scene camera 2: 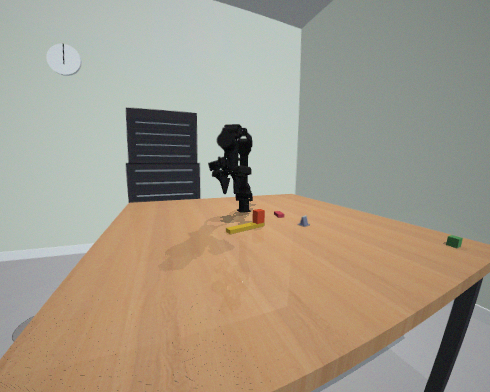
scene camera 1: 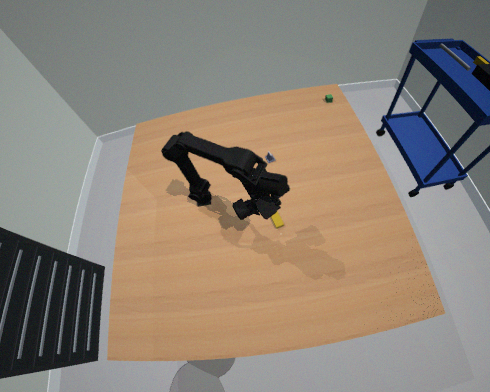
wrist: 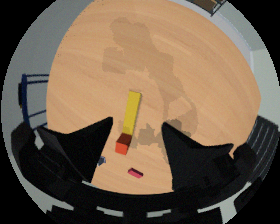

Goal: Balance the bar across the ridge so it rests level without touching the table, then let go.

Labels:
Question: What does my gripper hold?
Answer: Nothing.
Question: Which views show my gripper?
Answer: Scene camera 2, scene camera 1 and the wrist view: all of them.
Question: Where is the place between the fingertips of my gripper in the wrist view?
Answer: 137,122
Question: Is my gripper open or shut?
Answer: Open.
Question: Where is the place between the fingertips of my gripper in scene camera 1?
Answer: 267,209

